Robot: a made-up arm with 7 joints.
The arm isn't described. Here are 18 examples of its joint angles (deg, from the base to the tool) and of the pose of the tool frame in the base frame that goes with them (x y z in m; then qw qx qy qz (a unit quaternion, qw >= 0)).
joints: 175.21 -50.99 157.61 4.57 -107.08 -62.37 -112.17
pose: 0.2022 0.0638 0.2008 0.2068 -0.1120 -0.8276 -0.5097
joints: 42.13 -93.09 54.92 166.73 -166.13 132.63 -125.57
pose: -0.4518 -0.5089 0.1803 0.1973 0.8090 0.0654 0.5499
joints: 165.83 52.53 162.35 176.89 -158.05 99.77 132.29
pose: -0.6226 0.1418 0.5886 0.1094 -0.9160 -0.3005 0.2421
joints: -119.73 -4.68 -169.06 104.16 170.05 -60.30 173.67
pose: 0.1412 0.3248 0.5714 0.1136 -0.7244 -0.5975 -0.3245
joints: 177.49 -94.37 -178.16 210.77 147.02 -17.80 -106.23
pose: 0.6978 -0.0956 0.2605 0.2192 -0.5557 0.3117 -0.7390
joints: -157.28 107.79 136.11 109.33 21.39 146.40 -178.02
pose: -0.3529 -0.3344 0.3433 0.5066 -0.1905 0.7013 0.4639
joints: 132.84 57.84 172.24 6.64 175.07 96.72 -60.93
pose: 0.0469 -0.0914 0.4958 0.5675 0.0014 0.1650 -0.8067
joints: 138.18 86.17 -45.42 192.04 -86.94 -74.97 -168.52
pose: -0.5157 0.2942 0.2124 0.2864 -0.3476 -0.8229 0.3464
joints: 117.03 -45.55 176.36 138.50 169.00 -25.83 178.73
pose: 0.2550 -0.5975 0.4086 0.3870 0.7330 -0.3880 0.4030
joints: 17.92 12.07 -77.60 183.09 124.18 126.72 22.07
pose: 0.1791 0.1775 0.8419 0.2884 -0.8732 -0.3156 -0.2338
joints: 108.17 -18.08 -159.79 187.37 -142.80 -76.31 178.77
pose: 0.1620 -0.1841 0.7836 0.0490 0.6284 -0.1490 0.7619
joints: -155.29 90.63 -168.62 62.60 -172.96 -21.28 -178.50
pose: -0.1934 0.0006 0.5577 0.2250 -0.3845 -0.1678 -0.8794
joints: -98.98 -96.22 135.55 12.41 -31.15 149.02 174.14
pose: 0.1138 0.1345 0.2144 0.6906 -0.4128 0.2431 0.5418
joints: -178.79 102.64 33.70 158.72 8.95 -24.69 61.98
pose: -0.7347 -0.0072 0.0416 0.4080 -0.6234 -0.4646 0.4787
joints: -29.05 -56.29 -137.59 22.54 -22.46 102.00 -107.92
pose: -0.1327 0.0050 0.1443 0.4459 -0.6036 -0.0498 -0.6591
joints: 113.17 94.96 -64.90 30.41 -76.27 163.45 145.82
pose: 0.1093 0.2990 0.2273 0.4525 -0.5346 0.0939 0.7076
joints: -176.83 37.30 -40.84 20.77 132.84 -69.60 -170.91
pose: -0.1224 0.1435 0.3356 0.6932 0.0184 0.6890 0.2106
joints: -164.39 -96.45 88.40 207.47 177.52 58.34 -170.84
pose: 0.5955 0.3945 0.1437 0.1533 -0.0151 -0.7321 -0.6635
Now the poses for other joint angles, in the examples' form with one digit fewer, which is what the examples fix.
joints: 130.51 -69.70 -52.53 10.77 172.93 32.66 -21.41
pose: 0.080 0.136 0.329 0.381 -0.405 0.492 0.670
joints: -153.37 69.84 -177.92 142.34 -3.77 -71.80 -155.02
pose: -0.555 -0.267 0.506 0.560 -0.005 -0.788 0.256
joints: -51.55 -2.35 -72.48 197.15 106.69 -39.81 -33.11
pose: -0.097 0.133 0.883 0.355 -0.329 0.102 0.869
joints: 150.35 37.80 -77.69 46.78 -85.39 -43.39 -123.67
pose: -0.120 0.400 0.288 0.227 -0.873 0.401 0.160
